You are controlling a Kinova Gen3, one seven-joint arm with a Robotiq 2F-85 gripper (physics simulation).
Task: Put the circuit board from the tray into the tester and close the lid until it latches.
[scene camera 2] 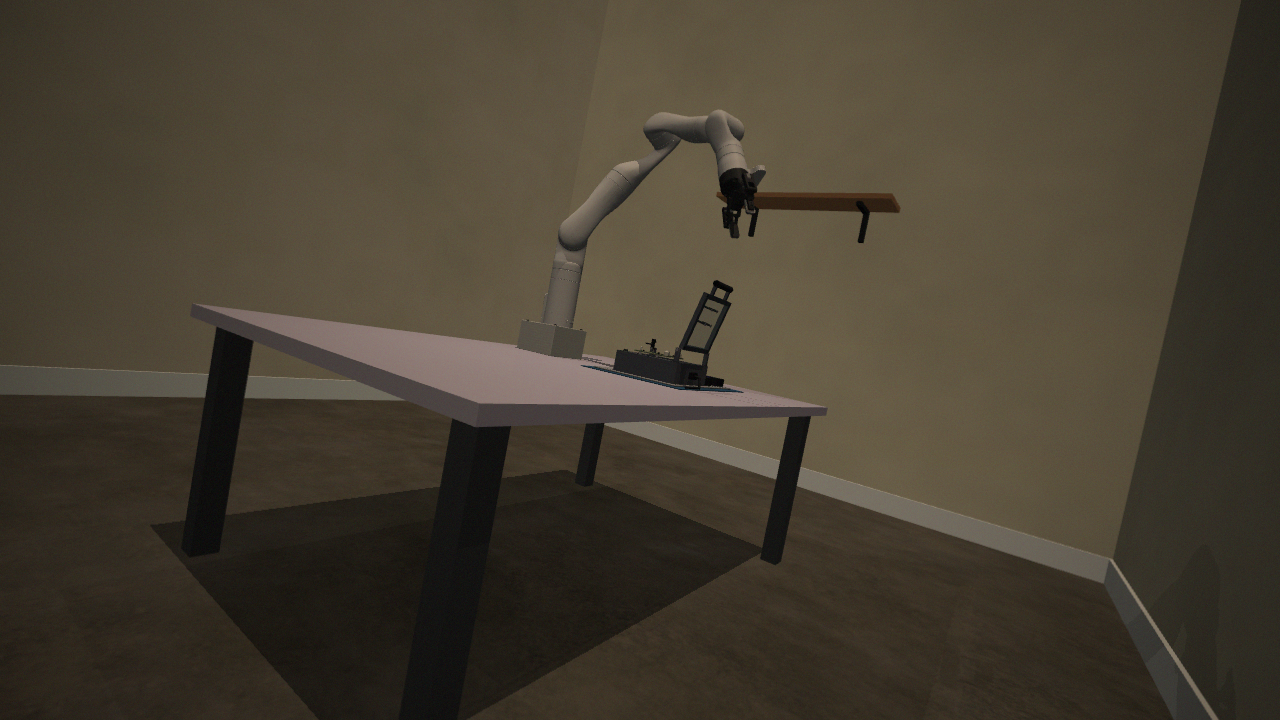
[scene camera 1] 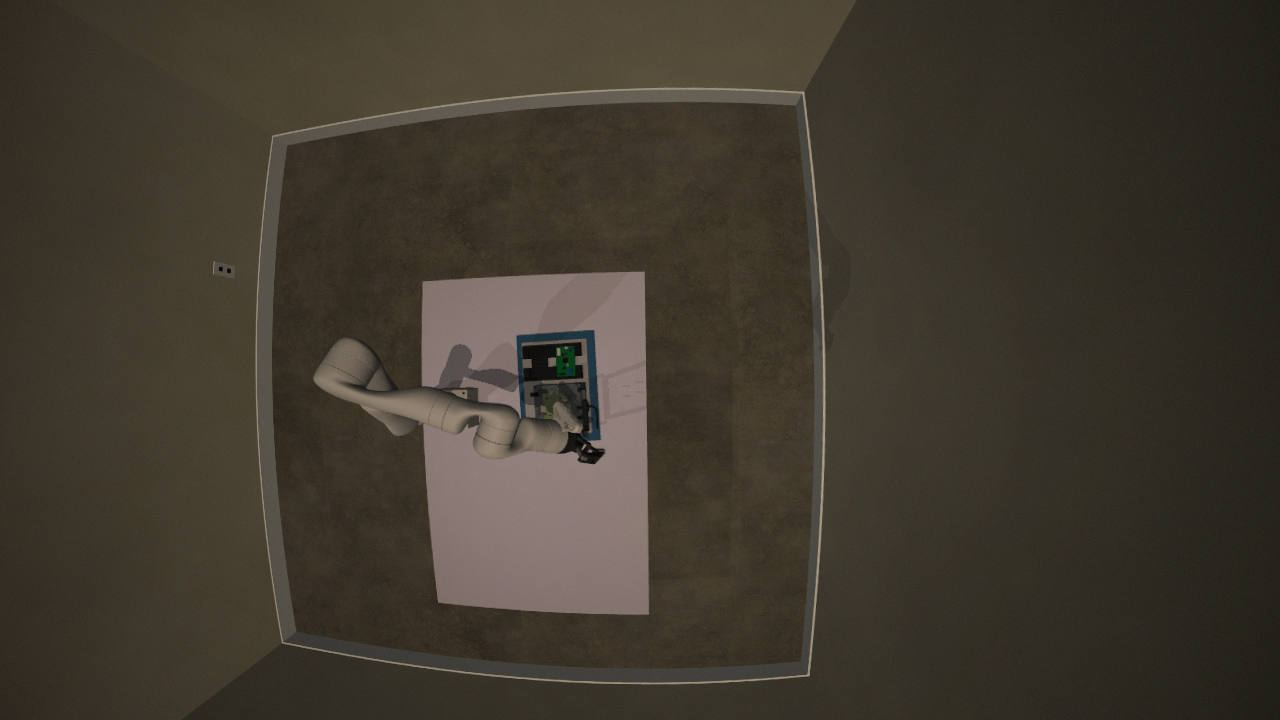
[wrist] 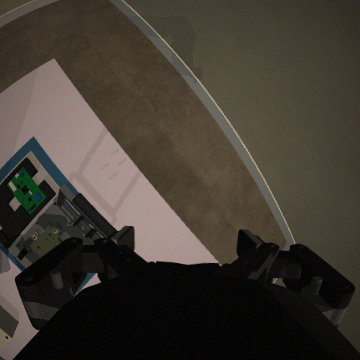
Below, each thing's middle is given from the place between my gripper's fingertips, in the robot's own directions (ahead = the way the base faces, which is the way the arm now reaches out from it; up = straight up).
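Scene:
There's a green circuit board (wrist: 29,195) that sits 39 cm below my hand, 22 cm to the left of it and 14 cm behind it. And the tester lid (scene camera 2: 710,313), that's 23 cm below my hand, 6 cm behind it and 5 cm to the left of it.

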